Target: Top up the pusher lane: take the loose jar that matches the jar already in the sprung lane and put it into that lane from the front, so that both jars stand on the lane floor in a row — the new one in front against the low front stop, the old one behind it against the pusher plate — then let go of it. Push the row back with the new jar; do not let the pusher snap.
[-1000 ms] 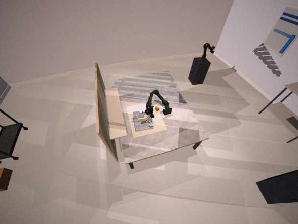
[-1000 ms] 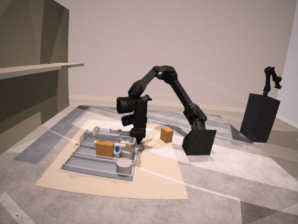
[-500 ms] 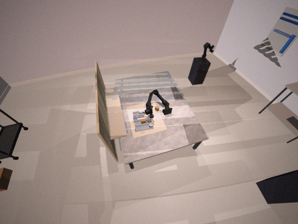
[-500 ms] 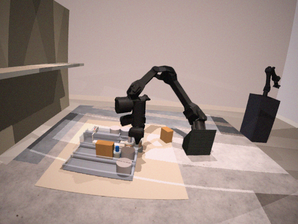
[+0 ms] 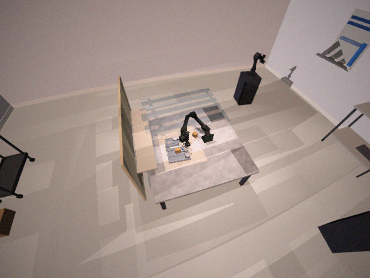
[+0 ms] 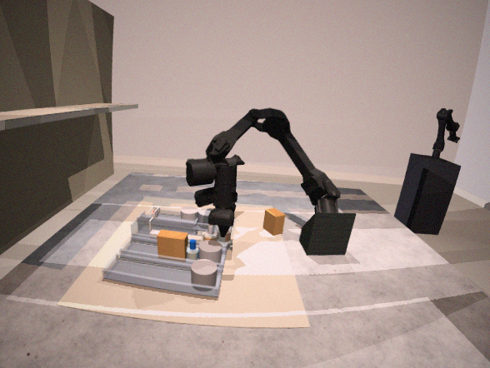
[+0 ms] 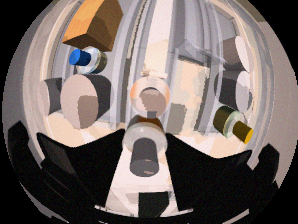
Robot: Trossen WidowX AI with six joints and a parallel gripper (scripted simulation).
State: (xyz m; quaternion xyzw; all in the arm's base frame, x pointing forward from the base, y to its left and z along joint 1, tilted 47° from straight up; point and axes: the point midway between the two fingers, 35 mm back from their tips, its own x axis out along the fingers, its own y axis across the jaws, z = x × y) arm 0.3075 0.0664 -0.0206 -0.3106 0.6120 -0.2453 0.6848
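My gripper tip is 120 mm short of the orange box, 80 mm to the right of it and 10 mm above it.
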